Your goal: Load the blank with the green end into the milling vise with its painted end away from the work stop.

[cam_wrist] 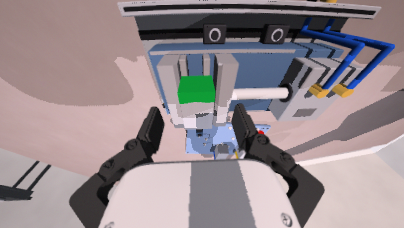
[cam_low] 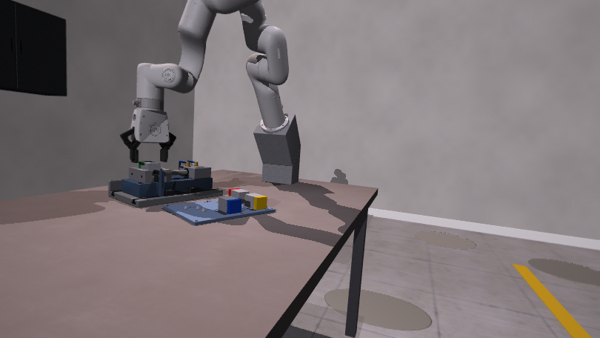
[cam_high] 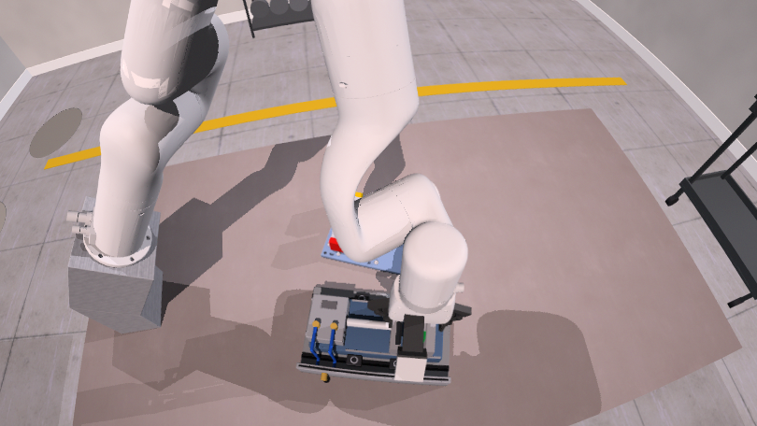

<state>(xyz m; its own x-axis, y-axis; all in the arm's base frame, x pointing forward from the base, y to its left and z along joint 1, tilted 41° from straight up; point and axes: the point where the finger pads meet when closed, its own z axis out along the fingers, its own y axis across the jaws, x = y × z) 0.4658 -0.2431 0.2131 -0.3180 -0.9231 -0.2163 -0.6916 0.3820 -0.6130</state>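
The green-ended blank lies 30 mm below my hand. The rest, counted from my hand: moving jaw: 30 mm behind, 10 mm to the left, 50 mm below; work stop rod: 20 mm ahead, 40 mm to the left, 40 mm below; fixed jaw: 30 mm ahead, 10 mm to the right, 50 mm below.
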